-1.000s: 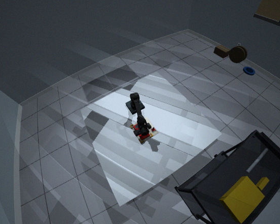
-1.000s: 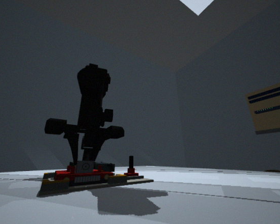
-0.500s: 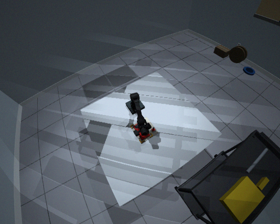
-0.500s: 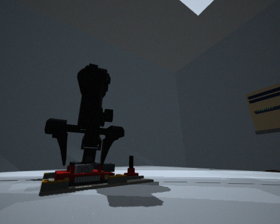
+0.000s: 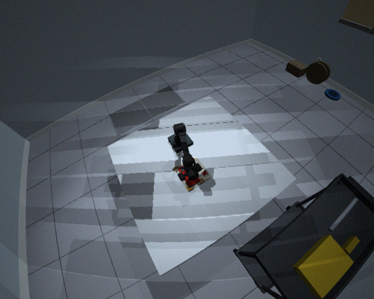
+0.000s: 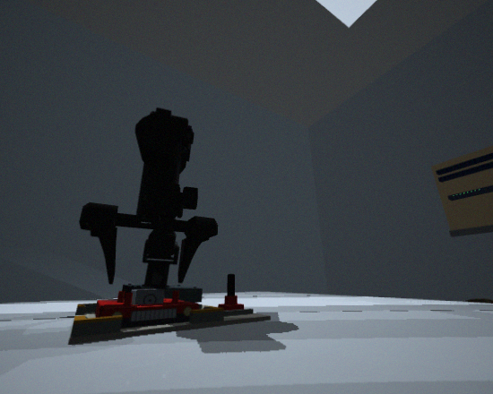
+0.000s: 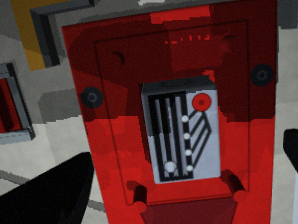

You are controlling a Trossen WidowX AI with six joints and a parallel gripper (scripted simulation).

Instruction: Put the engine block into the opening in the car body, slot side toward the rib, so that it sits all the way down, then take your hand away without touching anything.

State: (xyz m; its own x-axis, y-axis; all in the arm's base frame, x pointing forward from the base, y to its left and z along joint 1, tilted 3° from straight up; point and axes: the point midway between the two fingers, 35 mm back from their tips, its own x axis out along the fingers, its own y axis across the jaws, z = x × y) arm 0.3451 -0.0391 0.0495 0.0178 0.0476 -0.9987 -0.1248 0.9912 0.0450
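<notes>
The engine block lies 30 mm below my gripper tip and 10 mm to the left of it. From my gripper tip the other things lie so: black upright post 120 mm to the left, 10 mm below, 10 mm ahead.
</notes>
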